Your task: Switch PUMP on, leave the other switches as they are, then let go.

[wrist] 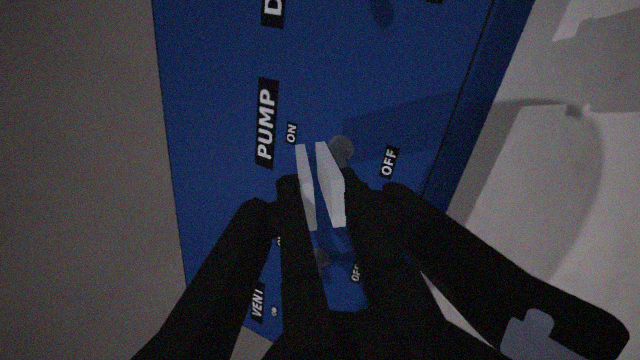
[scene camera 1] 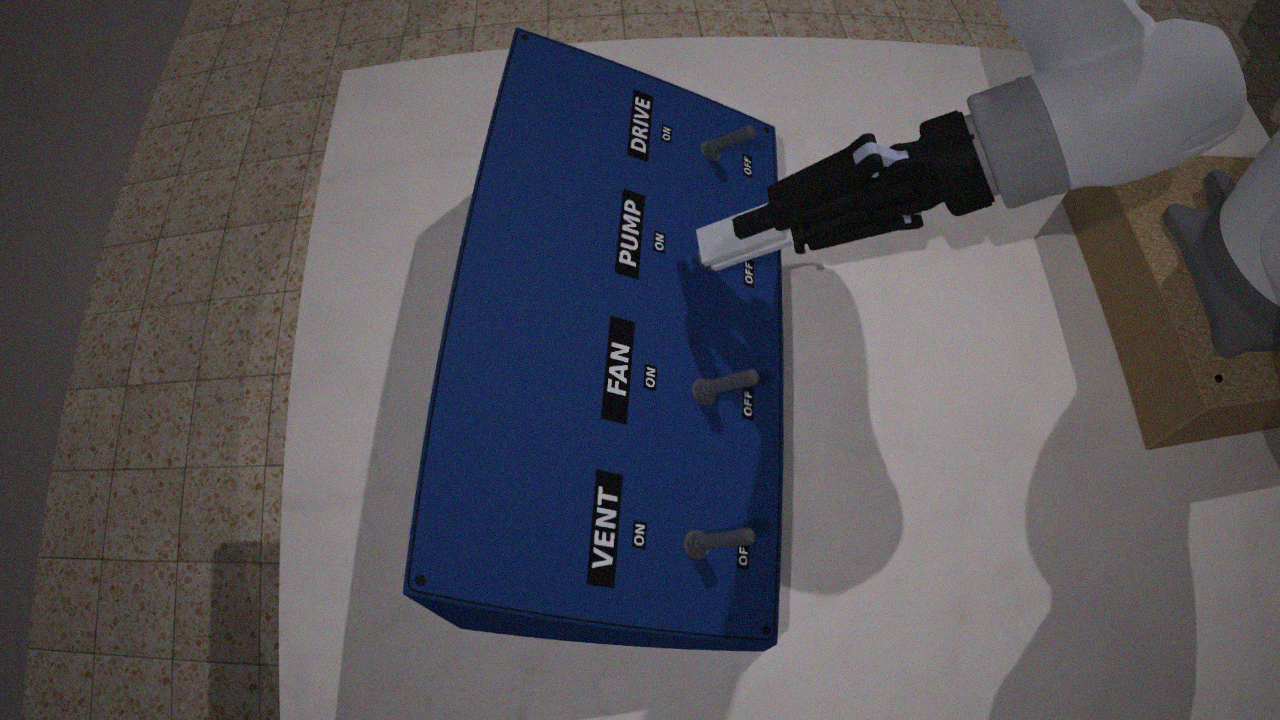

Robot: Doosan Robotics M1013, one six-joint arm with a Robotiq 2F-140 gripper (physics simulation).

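Pixels of known places: gripper, fingertip midpoint: (wrist: 311,161) (scene camera 1: 705,250); arm's base at its link origin: (scene camera 1: 1249,281).
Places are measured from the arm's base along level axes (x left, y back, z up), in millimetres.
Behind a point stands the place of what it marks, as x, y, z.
The PUMP switch (wrist: 341,149) @[-22, -581, -5] shows its round grey base beside the right fingertip in the wrist view, between the ON and OFF marks. The rest of its lever is hidden behind that finger, so its position cannot be told; in the scene view the fingers cover it. My gripper (scene camera 1: 705,249) @[-10, -596, 11] (wrist: 311,161) @[-10, -596, 11] is shut to a narrow gap, with blue panel showing between the pale pads and no lever between them. The DRIVE switch (scene camera 1: 729,142) @[-131, -566, 5], FAN switch (scene camera 1: 726,385) @[107, -588, 8] and VENT switch (scene camera 1: 721,540) @[224, -598, 9] all lean toward OFF.
The blue panel box (scene camera 1: 519,295) @[53, -737, 51] (wrist: 210,150) @[14, -720, 45] stands tilted on the white table (scene camera 1: 948,358) @[33, -349, -108]. The DRIVE lever is beyond the gripper on one side, the FAN lever on the other. The arm's wooden base block (scene camera 1: 1109,304) @[-21, -137, -92] is at the right.
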